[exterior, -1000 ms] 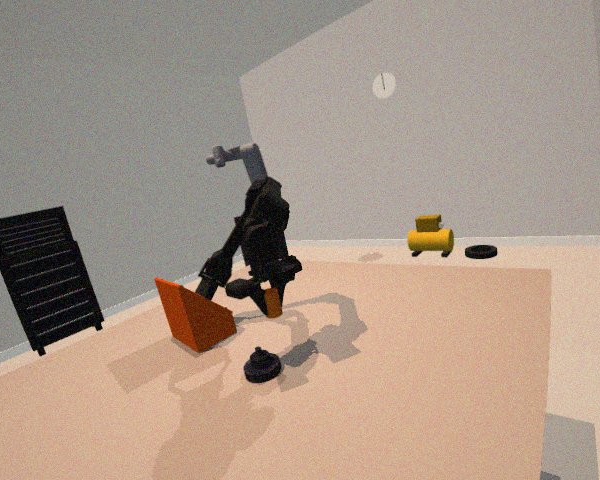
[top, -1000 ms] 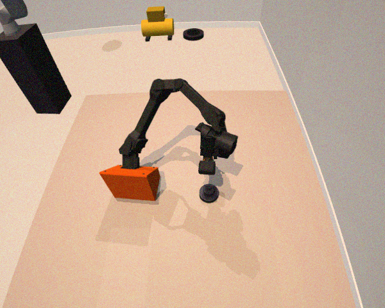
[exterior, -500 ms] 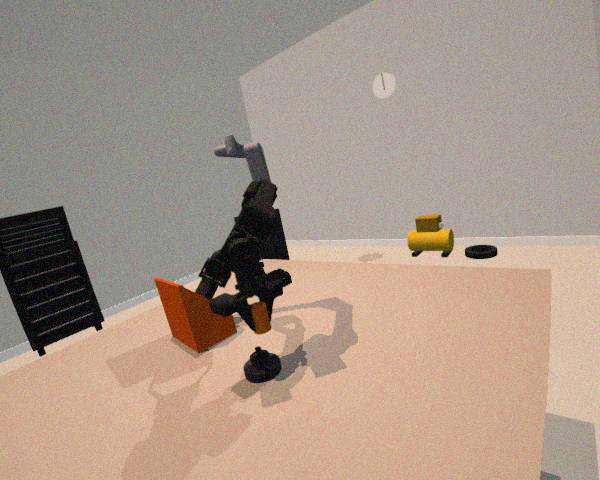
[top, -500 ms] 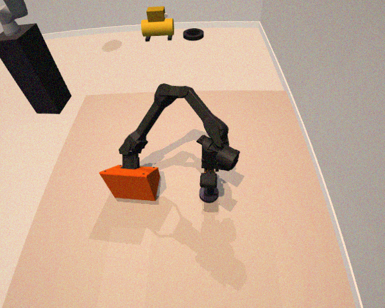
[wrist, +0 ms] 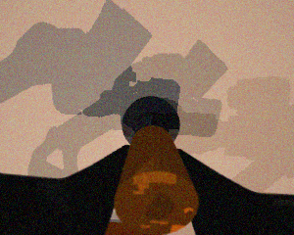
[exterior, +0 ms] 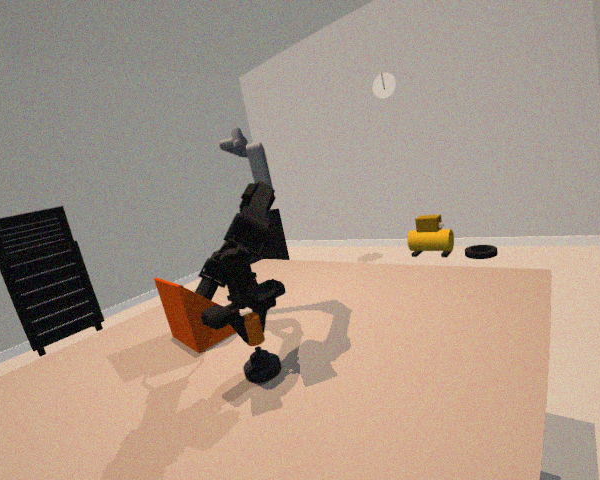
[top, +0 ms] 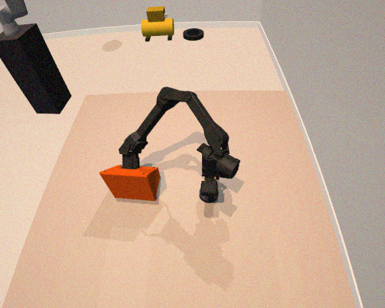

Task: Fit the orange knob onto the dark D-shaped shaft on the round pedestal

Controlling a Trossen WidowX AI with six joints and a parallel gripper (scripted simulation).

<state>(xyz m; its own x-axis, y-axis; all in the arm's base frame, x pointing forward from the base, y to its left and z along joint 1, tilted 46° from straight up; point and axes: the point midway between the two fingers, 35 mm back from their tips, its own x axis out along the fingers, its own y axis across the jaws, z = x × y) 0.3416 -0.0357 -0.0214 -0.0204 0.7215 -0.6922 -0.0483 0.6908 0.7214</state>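
Right now my gripper tip is 60 mm above the dark round pedestal. Also, from my gripper tip: orange knob: 20 mm above.
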